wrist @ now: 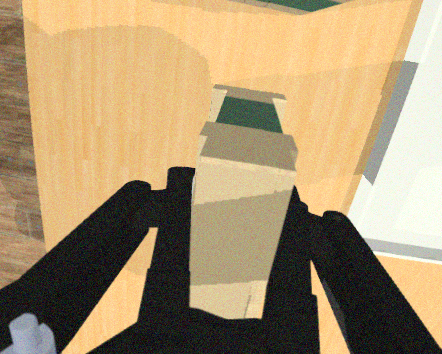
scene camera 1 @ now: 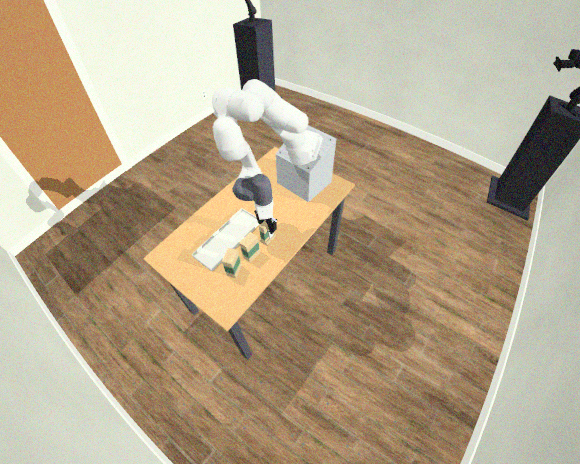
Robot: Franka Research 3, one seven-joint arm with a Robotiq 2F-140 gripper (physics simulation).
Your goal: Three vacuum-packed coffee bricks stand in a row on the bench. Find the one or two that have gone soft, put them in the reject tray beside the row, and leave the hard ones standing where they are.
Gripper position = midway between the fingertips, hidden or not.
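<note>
The wrist view has the gripper (wrist: 238, 164) in it, and there's a white reject tray (wrist: 389, 210) there too. Scene camera 1 has the white reject tray (scene camera 1: 210, 254) as well.
</note>
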